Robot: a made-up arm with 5 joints. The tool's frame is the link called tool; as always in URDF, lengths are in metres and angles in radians. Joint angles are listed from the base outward. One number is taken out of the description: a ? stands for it. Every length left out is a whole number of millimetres.
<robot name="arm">
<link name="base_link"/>
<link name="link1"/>
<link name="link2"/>
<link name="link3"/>
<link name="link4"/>
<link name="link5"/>
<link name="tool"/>
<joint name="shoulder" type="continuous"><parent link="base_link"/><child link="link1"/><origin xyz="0.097 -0.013 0.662"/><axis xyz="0 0 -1"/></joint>
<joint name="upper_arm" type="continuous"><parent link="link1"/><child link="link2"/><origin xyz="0.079 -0.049 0"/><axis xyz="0 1 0"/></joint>
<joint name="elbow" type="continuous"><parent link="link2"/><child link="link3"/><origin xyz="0.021 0 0.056"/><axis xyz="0 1 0"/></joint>
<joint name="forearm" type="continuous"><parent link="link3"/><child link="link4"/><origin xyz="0.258 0 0.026"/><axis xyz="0 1 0"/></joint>
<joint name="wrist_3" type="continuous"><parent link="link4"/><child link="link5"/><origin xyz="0.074 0 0.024"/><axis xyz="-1 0 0"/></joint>
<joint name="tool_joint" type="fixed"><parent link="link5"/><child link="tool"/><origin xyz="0 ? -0.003" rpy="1.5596 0.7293 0.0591"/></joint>
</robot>
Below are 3 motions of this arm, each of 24 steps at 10 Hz.
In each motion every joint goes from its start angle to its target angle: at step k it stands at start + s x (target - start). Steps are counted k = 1, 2, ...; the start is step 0. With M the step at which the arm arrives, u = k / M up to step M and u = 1 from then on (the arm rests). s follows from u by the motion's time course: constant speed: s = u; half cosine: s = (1 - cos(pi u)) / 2; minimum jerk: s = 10 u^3 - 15 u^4 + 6 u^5.
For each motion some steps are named. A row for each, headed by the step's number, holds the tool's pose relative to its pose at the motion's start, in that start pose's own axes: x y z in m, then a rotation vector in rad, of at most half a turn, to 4 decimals.
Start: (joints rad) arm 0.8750 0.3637 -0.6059 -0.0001 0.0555
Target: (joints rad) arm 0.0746 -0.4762 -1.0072 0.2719 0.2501
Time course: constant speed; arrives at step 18
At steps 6, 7, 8, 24:
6: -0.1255 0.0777 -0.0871 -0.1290 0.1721 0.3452
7: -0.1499 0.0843 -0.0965 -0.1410 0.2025 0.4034
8: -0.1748 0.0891 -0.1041 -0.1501 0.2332 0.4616
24: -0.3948 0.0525 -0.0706 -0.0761 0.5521 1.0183

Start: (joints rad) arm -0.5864 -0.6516 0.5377 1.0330 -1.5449
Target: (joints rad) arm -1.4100 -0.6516 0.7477 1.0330 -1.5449
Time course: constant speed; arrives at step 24
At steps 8, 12, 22, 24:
8: 0.0769 -0.0641 0.0116 -0.1161 -0.1895 -0.1756
12: 0.1094 -0.1000 0.0254 -0.1779 -0.2869 -0.2579
22: 0.1689 -0.1935 0.0813 -0.3452 -0.5354 -0.4466
24: 0.1767 -0.2119 0.0958 -0.3810 -0.5857 -0.4814

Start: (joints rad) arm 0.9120 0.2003 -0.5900 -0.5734 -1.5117
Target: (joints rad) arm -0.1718 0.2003 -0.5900 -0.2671 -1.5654
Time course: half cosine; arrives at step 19
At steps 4, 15, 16, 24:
4: 0.0308 -0.0323 0.0018 0.0952 0.0476 -0.0620
15: 0.1741 -0.3038 -0.1191 0.7489 0.3683 -0.6193
16: 0.1761 -0.3184 -0.1323 0.7822 0.3852 -0.6561
24: 0.1776 -0.3375 -0.1506 0.8258 0.4076 -0.7060

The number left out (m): -0.026
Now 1 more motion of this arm.
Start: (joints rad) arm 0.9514 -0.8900 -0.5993 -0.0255 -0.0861
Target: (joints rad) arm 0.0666 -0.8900 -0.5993 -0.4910 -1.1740
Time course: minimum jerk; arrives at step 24
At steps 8, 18, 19, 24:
8: 0.0077 -0.0093 -0.0073 0.2900 0.2857 0.1232
18: 0.0184 -0.0226 -0.0439 1.1990 1.2331 0.5590
19: 0.0181 -0.0226 -0.0459 1.2473 1.2870 0.5876
24: 0.0174 -0.0224 -0.0491 1.3260 1.3761 0.6364

